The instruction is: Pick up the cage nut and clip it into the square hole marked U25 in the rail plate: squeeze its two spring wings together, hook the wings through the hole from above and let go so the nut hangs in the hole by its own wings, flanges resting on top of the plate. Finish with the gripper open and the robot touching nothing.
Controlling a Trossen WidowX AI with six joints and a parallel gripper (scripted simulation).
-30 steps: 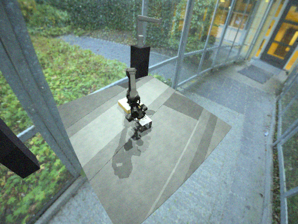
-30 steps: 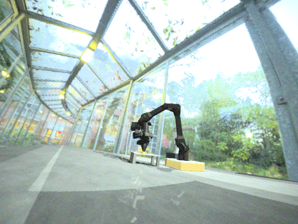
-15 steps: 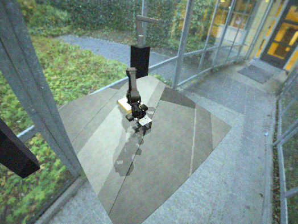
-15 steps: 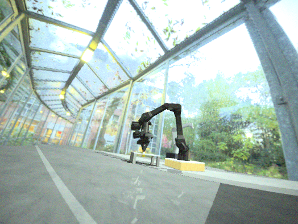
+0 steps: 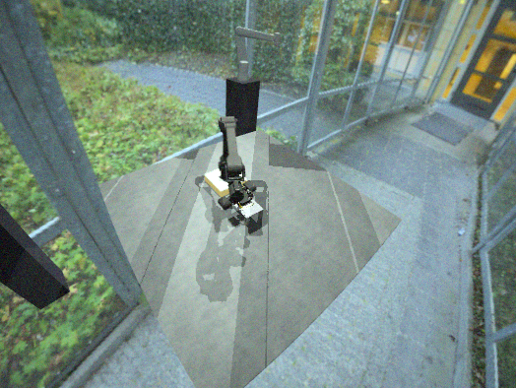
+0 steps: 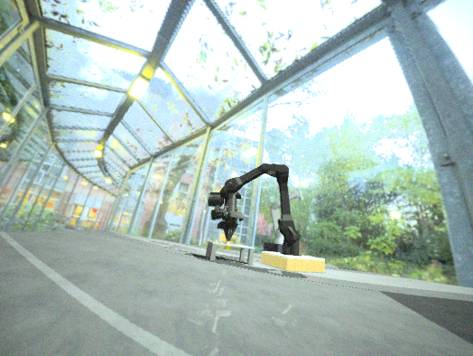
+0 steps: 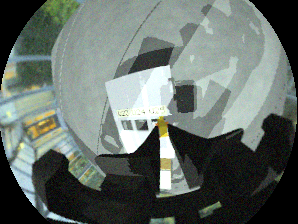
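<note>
My gripper tip is 10 mm above the yellow cage nut. Also, from my gripper tip: label strip (30 mm to the left, 30 mm ahead, 10 mm below).
</note>
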